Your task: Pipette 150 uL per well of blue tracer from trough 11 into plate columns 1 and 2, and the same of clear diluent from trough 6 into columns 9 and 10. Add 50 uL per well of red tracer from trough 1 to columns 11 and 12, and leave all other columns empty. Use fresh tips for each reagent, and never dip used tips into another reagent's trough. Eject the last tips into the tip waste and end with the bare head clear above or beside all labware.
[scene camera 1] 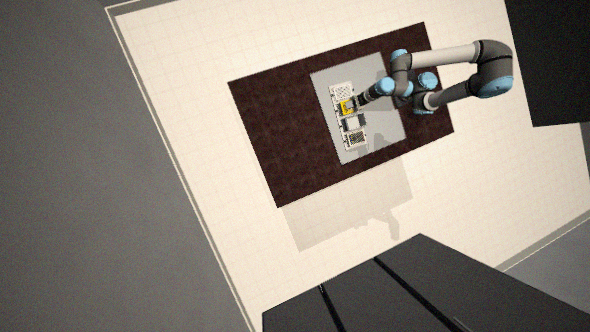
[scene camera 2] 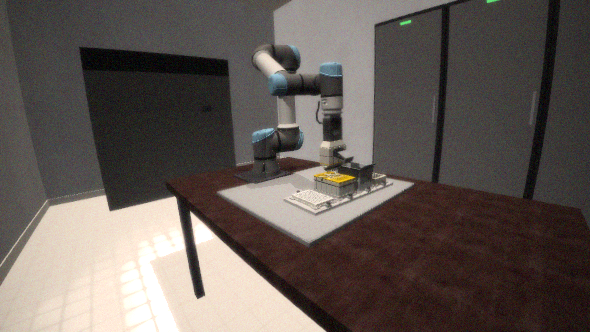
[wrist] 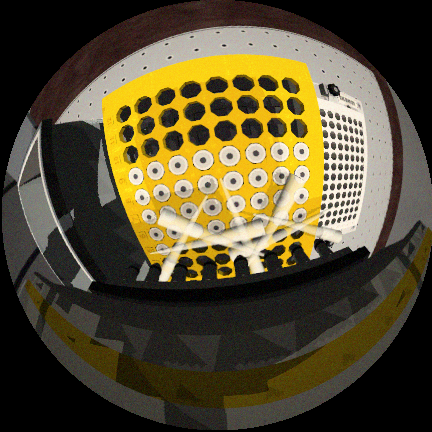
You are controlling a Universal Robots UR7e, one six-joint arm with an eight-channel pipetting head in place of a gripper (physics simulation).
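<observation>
My pipetting head [scene camera 1: 356,103] [scene camera 2: 331,165] [wrist: 225,266] hangs low over the near part of the yellow tip rack [scene camera 1: 343,111] [scene camera 2: 334,176] [wrist: 280,65]. Its black nozzles look bare in the wrist view. The rack has three vacant far rows, then several rows of white seated tips; the near holes look dark. Several loose tips [wrist: 180,222] lie crosswise over the rack's near half. The grey waste bin [scene camera 1: 353,123] [scene camera 2: 357,172] [wrist: 90,165] stands beside the rack. The white well plate [scene camera 1: 343,91] [scene camera 2: 310,198] [wrist: 345,165] lies on the other side. Its well contents are unreadable.
Beyond the bin, at the row's other end, a white-framed block [scene camera 1: 356,138] [scene camera 2: 380,178] has details too small to read. The labware stands in a row on a grey perforated board [scene camera 1: 377,131] [scene camera 2: 260,210] [wrist: 240,37], on a dark brown table [scene camera 1: 280,135] [scene camera 2: 450,250].
</observation>
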